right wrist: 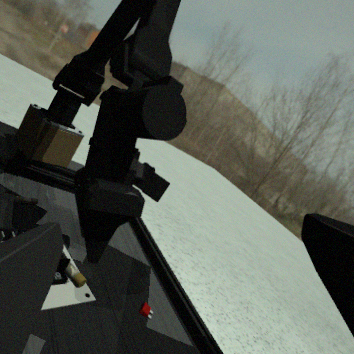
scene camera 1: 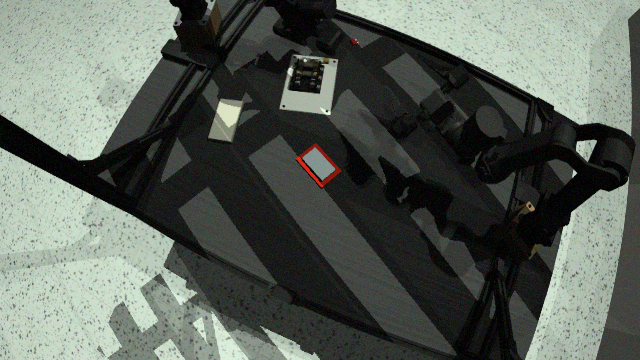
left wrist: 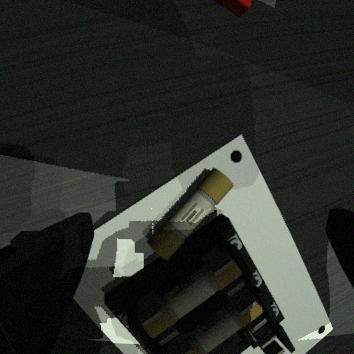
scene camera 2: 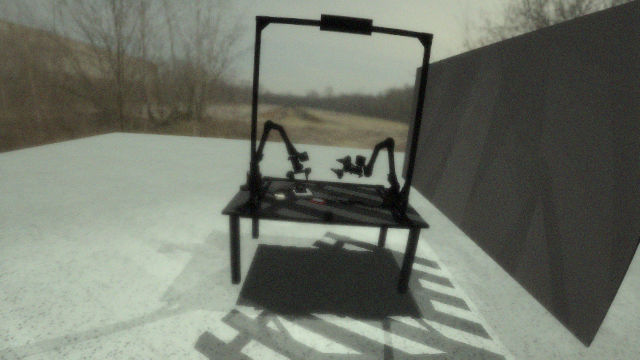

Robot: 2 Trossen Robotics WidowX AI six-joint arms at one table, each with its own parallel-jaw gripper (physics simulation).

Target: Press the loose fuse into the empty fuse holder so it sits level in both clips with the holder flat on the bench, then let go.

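Frame: origin at the left arm's base, x ahead, y left, z up, level; metres.
Seen in the pictures: left gripper, fingertip midpoint: [right wrist: 87, 248] [scene camera 1: 319, 50] [left wrist: 210, 222] [scene camera 2: 301, 182]; right gripper, fingertip midpoint: [right wrist: 183, 230] [scene camera 1: 401, 69] [scene camera 2: 333, 164]; left arm's base, link origin: [right wrist: 57, 118] [scene camera 1: 194, 11]; right arm's base, link origin: [scene camera 1: 529, 230] [scene camera 2: 393, 195].
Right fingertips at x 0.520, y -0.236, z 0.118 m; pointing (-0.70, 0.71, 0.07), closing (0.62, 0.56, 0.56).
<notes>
Pixels of each thing's middle, then the offset from my right fingertips to it.
- pale body, body centre: [left wrist: 190, 213] [right wrist: 70, 269] [scene camera 1: 319, 61] 0.172 m back, 0.151 m left, 0.217 m down
- pale block, body centre: [scene camera 1: 226, 120] 0.381 m back, 0.043 m right, 0.219 m down
- red-rimmed tray, body centre: [scene camera 1: 318, 164] 0.144 m back, 0.134 m right, 0.219 m down
- small red piece, body centre: [right wrist: 146, 310] [scene camera 1: 354, 41] 0.083 m back, 0.236 m left, 0.223 m down
- small cylinder, body centre: [right wrist: 26, 199] [scene camera 1: 257, 59] 0.337 m back, 0.146 m left, 0.221 m down
A fuse with brass caps and a pale body [left wrist: 192, 215] [scene camera 1: 326, 60] [right wrist: 76, 275] lies along the outer edge of the black fuse holder [left wrist: 250, 252] [scene camera 1: 306, 82]. The holder is on a white plate [left wrist: 260, 210] [scene camera 1: 305, 102] [right wrist: 70, 297] and carries two more fuses; its lower end is cut off in the left wrist view. Whether the outer fuse touches any clip is unclear. My left gripper [left wrist: 210, 222] [scene camera 1: 299, 49] [scene camera 2: 299, 174] is open and empty above the plate. My right gripper [right wrist: 183, 230] [scene camera 1: 424, 101] [scene camera 2: 334, 167] is open and empty, away at the right.
A pale block [scene camera 1: 225, 120] and a red-rimmed tray [scene camera 1: 319, 165] lie on the table in front of the plate. A small red piece [scene camera 1: 354, 41] [right wrist: 145, 309] lies behind it. A small cylinder [scene camera 1: 258, 59] shows dimly in shadow left of the plate. Dark frame rails edge the table.
</notes>
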